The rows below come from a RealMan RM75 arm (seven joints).
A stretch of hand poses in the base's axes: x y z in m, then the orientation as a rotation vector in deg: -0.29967, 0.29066, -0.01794, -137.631, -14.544, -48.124; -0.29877, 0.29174, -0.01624, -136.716, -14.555, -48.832; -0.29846, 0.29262, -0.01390, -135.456, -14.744, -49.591; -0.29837, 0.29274, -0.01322, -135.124, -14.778, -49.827; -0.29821, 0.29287, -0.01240, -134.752, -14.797, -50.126; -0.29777, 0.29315, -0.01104, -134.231, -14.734, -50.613; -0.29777, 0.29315, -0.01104, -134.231, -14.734, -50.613; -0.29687, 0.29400, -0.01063, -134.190, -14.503, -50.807; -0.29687, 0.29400, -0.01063, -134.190, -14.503, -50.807; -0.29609, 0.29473, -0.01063, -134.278, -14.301, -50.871; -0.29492, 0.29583, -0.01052, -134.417, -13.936, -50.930
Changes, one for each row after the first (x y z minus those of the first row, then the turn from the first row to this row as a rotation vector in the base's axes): 0.00090, 0.00108, 0.00170, 0.704, -0.648, 0.080; 0.00121, 0.00196, 0.00404, 1.652, -1.435, 0.365; 0.00130, 0.00208, 0.00472, 1.899, -1.665, 0.419; 0.00146, 0.00221, 0.00554, 2.175, -1.944, 0.455; 0.00190, 0.00249, 0.00690, 2.575, -2.364, 0.426; 0.00190, 0.00249, 0.00690, 2.575, -2.364, 0.426; 0.00280, 0.00334, 0.00731, 2.648, -2.456, 0.228; 0.00280, 0.00334, 0.00731, 2.648, -2.456, 0.228; 0.00358, 0.00407, 0.00731, 2.620, -2.440, 0.049; 0.00475, 0.00517, 0.00742, 2.596, -2.375, -0.251
